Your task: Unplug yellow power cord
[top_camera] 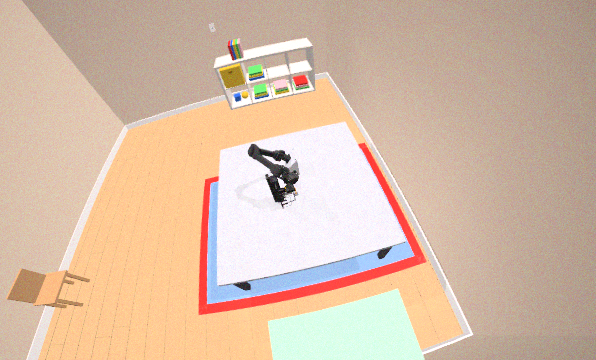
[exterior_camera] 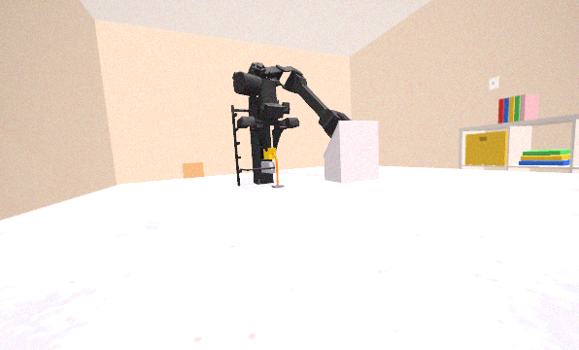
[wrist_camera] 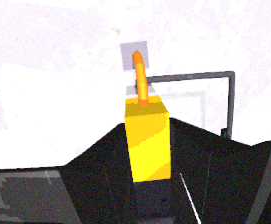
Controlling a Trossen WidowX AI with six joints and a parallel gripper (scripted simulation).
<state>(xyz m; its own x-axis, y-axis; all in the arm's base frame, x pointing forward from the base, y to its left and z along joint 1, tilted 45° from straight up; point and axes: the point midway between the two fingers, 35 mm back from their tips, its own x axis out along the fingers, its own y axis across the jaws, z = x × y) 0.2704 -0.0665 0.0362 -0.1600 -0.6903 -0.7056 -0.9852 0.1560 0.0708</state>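
Now: the yellow plug 3 cm to the right of my gripper tip. Also, from my gripper tip: black power strip: 1 cm behind, 10 cm to the right, 2 cm above.
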